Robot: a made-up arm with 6 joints.
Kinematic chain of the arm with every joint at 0, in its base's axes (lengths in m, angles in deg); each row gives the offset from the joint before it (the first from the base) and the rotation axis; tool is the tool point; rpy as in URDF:
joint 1: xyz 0 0 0.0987 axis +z
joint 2: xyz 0 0 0 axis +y
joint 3: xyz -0.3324 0 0.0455 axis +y
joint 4: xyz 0.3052 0 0.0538 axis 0.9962 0 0.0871
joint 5: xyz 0 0 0 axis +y
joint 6: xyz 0.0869 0 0.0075 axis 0.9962 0 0.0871
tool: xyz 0 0 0 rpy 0 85 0
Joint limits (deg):
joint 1: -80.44..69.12
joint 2: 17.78..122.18
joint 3: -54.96..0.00
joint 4: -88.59..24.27
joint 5: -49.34..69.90
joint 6: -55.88..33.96
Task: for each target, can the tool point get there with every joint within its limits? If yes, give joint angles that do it. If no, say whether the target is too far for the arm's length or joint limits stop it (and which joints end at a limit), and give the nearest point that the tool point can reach.
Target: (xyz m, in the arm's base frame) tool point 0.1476 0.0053 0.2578
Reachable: yes | joints -16.40 37.77 -15.07 -77.46 -33.35 -13.08
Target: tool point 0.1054 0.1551 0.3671
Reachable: yes | joints 54.29 45.17 -41.06 8.61 22.08 18.72
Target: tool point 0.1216 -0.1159 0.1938
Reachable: yes | joints -40.57 50.56 -15.64 -23.52 14.90 19.60
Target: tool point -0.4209 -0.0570 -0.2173
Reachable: no: joint limits stop it (at a limit: joint 1, joint 2, joint 4) | nearest point -0.0561 -0.0922 0.0208 | short by 0.437 m
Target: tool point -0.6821 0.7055 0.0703
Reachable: no: too far | nearest point 0.0857 0.4101 0.0705 | short by 0.823 m
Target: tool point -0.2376 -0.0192 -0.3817
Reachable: no: joint limits stop it (at a limit: joint 1, joint 2, joint 4) | nearest point -0.0229 -0.1027 -0.0130 | short by 0.435 m
